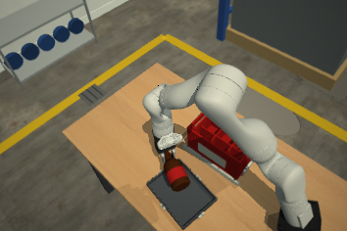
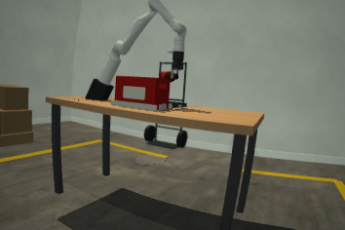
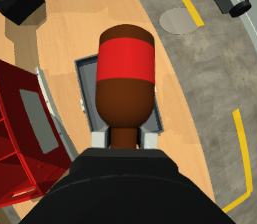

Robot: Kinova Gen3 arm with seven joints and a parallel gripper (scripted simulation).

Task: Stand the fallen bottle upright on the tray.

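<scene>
Now: hand 50 mm past the bottle, 10 mm to the right of it and 10 mm above it. From my hand the other things lie so: tray: 190 mm below, 70 mm behind; then red crate: 280 mm to the right, 120 mm below, 30 mm behind.
</scene>
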